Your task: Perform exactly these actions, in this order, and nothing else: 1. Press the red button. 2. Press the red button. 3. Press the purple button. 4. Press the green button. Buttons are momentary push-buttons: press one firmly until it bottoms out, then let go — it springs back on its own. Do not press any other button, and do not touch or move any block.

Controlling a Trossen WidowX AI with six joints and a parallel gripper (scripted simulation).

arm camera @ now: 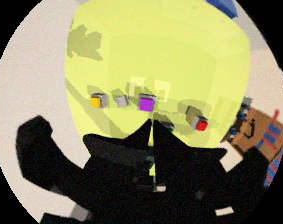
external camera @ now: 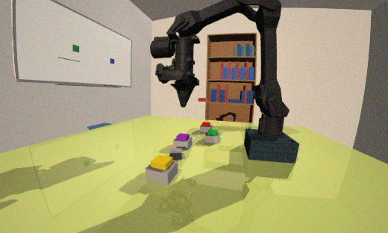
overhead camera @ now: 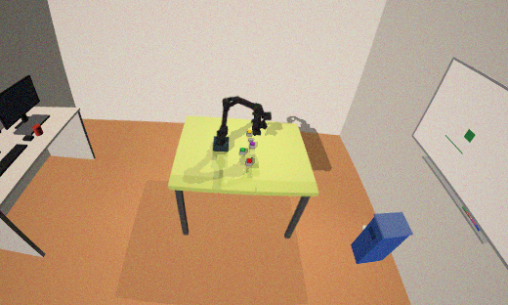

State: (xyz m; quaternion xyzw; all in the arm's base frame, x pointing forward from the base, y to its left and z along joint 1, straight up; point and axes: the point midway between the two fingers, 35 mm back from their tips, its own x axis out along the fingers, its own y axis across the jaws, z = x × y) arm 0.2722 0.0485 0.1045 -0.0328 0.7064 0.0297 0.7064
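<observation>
Now: gripper tip 90 mm above the purple button, 10 mm to the right of it and 10 mm past it. From my gripper tip the other things lie so: green button: 90 mm below, 80 mm to the right, 80 mm behind; small dark block: 120 mm below, 90 mm to the left, 20 mm behind; yellow button: 180 mm to the left, 90 mm below, 30 mm behind.
</observation>
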